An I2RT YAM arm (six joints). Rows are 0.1 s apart.
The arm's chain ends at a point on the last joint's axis. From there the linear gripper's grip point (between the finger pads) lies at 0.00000 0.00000 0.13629 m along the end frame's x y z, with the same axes.
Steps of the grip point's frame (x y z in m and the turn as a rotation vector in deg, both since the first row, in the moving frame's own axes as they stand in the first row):
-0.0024, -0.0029, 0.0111, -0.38, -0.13, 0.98
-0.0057, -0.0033, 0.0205, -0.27, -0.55, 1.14
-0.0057, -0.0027, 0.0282, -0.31, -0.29, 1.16
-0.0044, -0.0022, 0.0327, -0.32, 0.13, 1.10
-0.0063, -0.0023, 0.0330, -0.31, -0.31, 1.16
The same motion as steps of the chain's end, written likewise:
-0.0021, -0.0038, 0.0111, -0.38, -0.13, 0.98
-0.0044, -0.0039, 0.0205, -0.27, -0.55, 1.14
-0.0050, -0.0034, 0.0282, -0.31, -0.29, 1.16
-0.0047, -0.0030, 0.0327, -0.32, 0.13, 1.10
-0.0056, -0.0030, 0.0330, -0.31, -0.31, 1.16

